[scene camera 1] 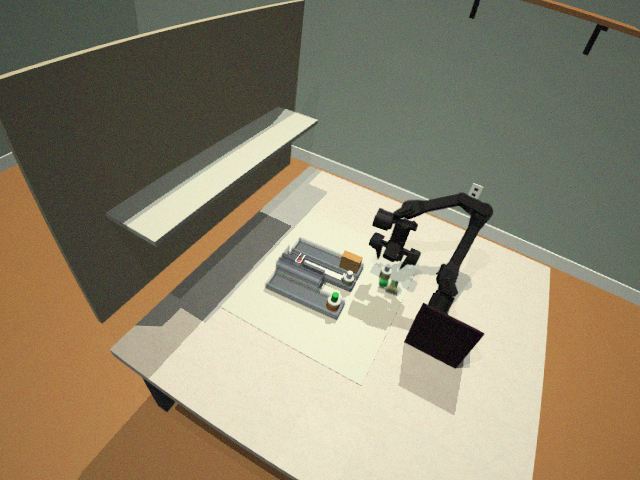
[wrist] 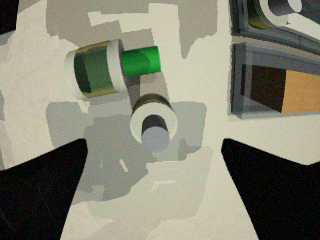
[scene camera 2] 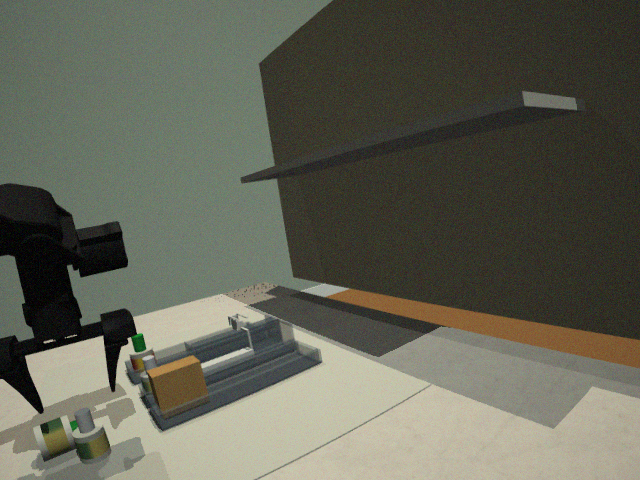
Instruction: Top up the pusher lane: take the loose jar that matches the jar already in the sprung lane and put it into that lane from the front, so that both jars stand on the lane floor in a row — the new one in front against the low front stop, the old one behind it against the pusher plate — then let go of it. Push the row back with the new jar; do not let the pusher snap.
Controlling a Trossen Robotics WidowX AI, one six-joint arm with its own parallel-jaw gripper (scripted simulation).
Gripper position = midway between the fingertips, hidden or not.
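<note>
Grey lane rack [scene camera 2: 271,332], [scene camera 1: 311,274]. Green-lidded jar [wrist: 101,69]. Brown box [scene camera 2: 178,382]. Gripper [scene camera 2: 78,401], [scene camera 1: 389,263], [wrist: 156,146], open, holding nothing.
</note>
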